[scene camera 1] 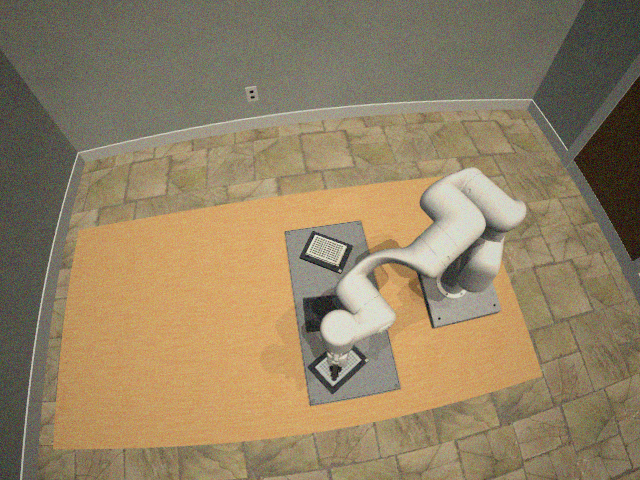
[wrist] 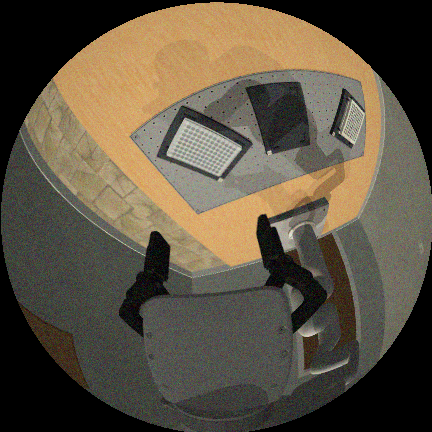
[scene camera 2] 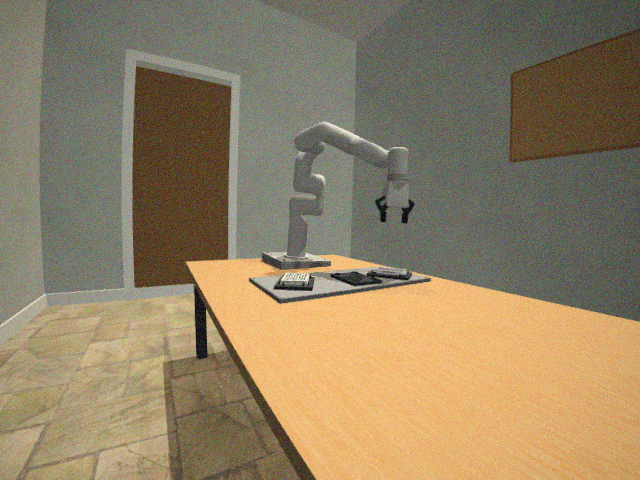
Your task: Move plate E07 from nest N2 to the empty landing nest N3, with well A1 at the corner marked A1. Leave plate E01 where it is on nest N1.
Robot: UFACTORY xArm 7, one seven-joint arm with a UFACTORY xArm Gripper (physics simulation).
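A grey-white well plate (scene camera 1: 352, 362) (scene camera 2: 391, 271) (wrist: 205, 147) sits in a dark nest (wrist: 172, 131) at one end of the grey board. A cream well plate (scene camera 1: 326, 250) (scene camera 2: 296, 279) (wrist: 352, 121) sits in another dark nest (wrist: 340, 112) at the other end. Plate and nest labels cannot be read. The empty dark nest (scene camera 1: 315, 313) (scene camera 2: 356, 278) (wrist: 280, 117) lies between them, partly hidden by the arm in scene camera 1; a pale corner mark (wrist: 269, 152) shows on it. My gripper (scene camera 1: 334, 373) (scene camera 2: 393, 221) (wrist: 208, 231) is open and empty, pointing down high above the board, near the grey-white plate's end.
The perforated grey board (scene camera 1: 374, 377) (scene camera 2: 281, 297) (wrist: 187, 192) lies on the wooden table (scene camera 1: 180, 320) (scene camera 2: 439, 361) (wrist: 125, 90). The arm's base plate (scene camera 1: 467, 310) (scene camera 2: 320, 263) (wrist: 287, 217) stands beside the board. The arm reaches over the board from there.
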